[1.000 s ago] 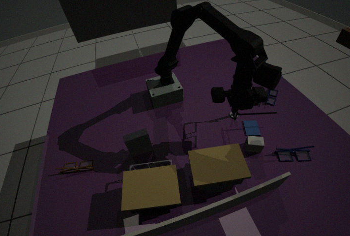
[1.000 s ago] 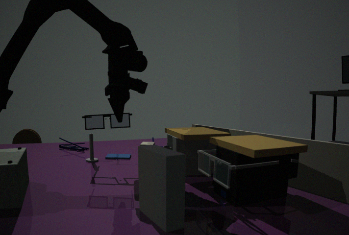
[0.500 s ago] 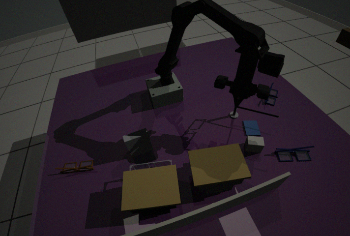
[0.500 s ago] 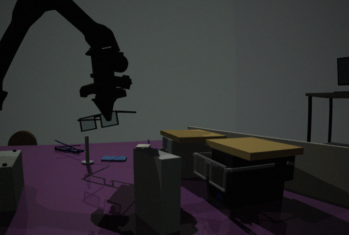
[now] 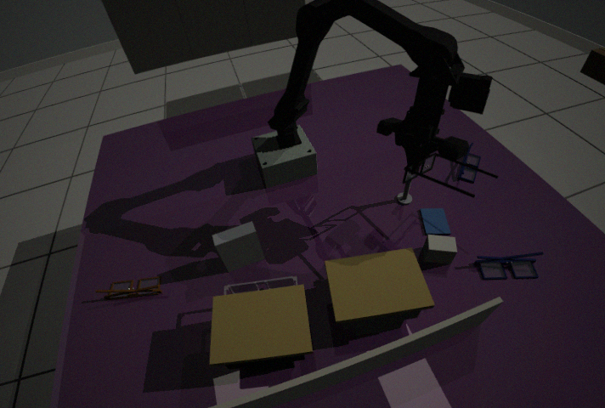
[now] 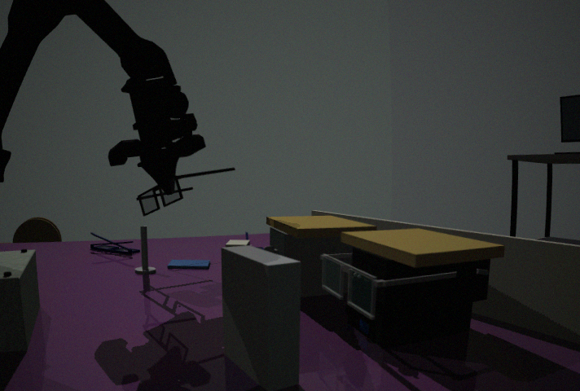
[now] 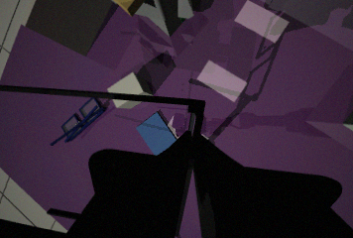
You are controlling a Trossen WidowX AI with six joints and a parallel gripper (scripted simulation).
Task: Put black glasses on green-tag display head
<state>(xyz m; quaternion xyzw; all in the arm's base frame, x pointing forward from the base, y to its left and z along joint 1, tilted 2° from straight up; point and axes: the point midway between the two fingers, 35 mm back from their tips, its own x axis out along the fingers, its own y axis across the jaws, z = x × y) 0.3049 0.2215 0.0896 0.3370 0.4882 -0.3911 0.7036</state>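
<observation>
My gripper tip is 5 cm past the round base, 3 cm to the right of it and 12 cm above it. Also, from my gripper tip: white block 14 cm ahead, 2 cm to the left, 12 cm below; then grey block 41 cm to the right, 9 cm below; then blue card 5 cm ahead, 7 cm to the left, 14 cm below.
</observation>
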